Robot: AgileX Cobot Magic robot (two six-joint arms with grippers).
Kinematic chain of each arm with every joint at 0, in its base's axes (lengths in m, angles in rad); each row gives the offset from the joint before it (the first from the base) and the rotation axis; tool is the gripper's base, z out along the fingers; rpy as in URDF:
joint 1: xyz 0 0 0.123 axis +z
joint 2: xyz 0 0 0 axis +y
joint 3: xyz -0.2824 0 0.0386 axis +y
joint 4: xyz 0.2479 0 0.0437 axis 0.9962 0 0.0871
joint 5: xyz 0 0 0 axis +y
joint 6: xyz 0.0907 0 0.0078 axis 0.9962 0 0.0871
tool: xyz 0 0 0 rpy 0 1.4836 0
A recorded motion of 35 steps. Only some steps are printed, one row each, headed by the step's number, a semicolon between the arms.
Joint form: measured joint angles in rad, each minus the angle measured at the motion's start. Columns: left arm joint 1, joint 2, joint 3, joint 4, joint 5, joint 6; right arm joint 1, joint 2, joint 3, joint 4, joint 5, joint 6.
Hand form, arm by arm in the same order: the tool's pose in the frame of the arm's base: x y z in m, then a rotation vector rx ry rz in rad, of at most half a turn. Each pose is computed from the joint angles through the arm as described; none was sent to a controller.
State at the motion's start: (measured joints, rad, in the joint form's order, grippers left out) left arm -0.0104 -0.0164 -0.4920 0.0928 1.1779 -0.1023; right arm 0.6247 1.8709 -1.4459 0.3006 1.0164 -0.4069
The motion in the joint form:
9: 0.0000 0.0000 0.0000 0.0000 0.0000 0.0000; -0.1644 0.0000 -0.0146 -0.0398 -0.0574 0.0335
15: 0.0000 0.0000 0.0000 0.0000 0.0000 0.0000; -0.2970 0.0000 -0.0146 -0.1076 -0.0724 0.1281
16: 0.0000 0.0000 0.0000 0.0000 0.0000 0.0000; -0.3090 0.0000 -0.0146 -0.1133 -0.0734 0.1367
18: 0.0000 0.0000 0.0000 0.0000 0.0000 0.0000; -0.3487 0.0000 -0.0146 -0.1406 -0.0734 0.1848
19: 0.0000 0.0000 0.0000 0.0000 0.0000 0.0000; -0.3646 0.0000 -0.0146 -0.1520 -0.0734 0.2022
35: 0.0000 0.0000 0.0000 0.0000 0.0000 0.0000; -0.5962 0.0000 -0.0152 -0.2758 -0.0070 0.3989
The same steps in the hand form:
9: -0.0119 0.0079 0.2659 -0.1102 2.1467 0.0474; 0.3424 0.1912 0.2376 -0.9944 2.6645 0.3535
15: -0.0119 0.0079 0.2659 -0.1102 2.1467 0.0474; 0.3672 0.1398 0.2369 -0.7240 2.7380 0.2569
16: -0.0119 0.0079 0.2659 -0.1102 2.1467 0.0474; 0.3690 0.1350 0.2369 -0.6991 2.7437 0.2488
18: -0.0119 0.0079 0.2659 -0.1102 2.1467 0.0474; 0.3745 0.1183 0.2365 -0.5961 2.7704 0.2158
19: -0.0119 0.0079 0.2659 -0.1102 2.1467 0.0474; 0.3765 0.1115 0.2364 -0.5574 2.7792 0.2016
35: -0.0119 0.0079 0.2659 -0.1102 2.1467 0.0474; 0.3863 0.0129 0.2342 -0.0375 2.9026 0.0363

